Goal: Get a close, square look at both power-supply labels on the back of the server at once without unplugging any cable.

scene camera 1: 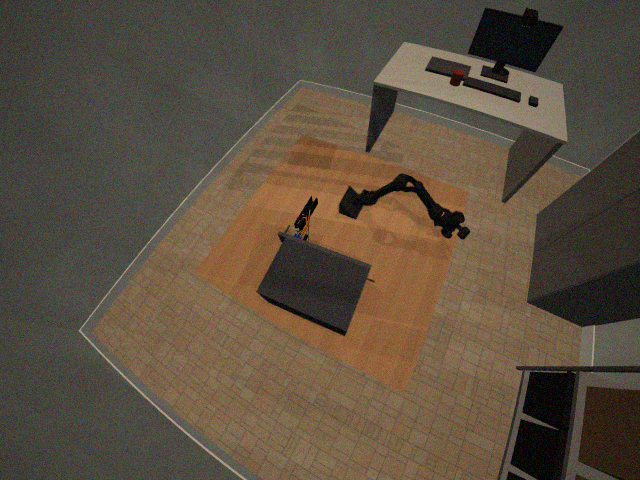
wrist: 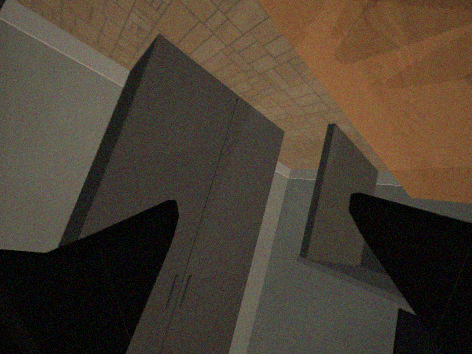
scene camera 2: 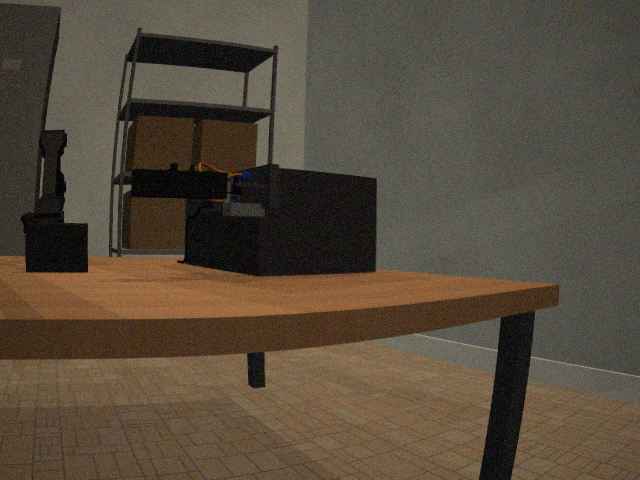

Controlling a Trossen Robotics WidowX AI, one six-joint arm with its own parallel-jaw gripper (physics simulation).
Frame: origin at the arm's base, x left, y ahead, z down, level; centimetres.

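Seen in the pictures: gripper, fingertip midpoint: (scene camera 1: 463, 226) (wrist: 261, 204); arm's base, link origin: (scene camera 1: 355, 200) (scene camera 2: 47, 247).
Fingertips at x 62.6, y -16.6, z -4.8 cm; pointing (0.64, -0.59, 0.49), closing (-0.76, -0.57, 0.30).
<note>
Offsets run from my fingertips to a thing's top centre. "spot": to the spot under its first point.
The server, a dark box (scene camera 1: 315, 284) (scene camera 2: 325, 222), sits on the wooden table (scene camera 1: 398, 330) (scene camera 2: 361, 310) (wrist: 425, 110). A long black part @(spot: dx -75.8, dy +47.0, dz -8.8 cm) (scene camera 1: 306, 212) (scene camera 2: 178, 183) sticks out from one side of it, with orange cables @(spot: dx -71.1, dy +51.6, dz -7.9 cm) (scene camera 1: 308, 223) (scene camera 2: 209, 167) and small blue parts @(spot: dx -69.2, dy +62.6, dz -11.5 cm) (scene camera 1: 297, 237) (scene camera 2: 242, 175) beside it. The power-supply labels cannot be made out. My gripper (scene camera 1: 455, 234) (wrist: 261, 204) is open and empty, held out near the table edge on the cabinet side, well apart from the server. The wrist view does not show the server.
A tall grey cabinet (scene camera 1: 584, 222) (wrist: 180, 135) stands beyond the table edge. A white desk (scene camera 1: 413, 67) with a monitor (scene camera 1: 514, 38), keyboard (scene camera 1: 491, 89) and red mug (scene camera 1: 456, 78) stands behind my arm. A shelf rack (scene camera 2: 273, 87) holds cardboard boxes (scene camera 2: 165, 142).
</note>
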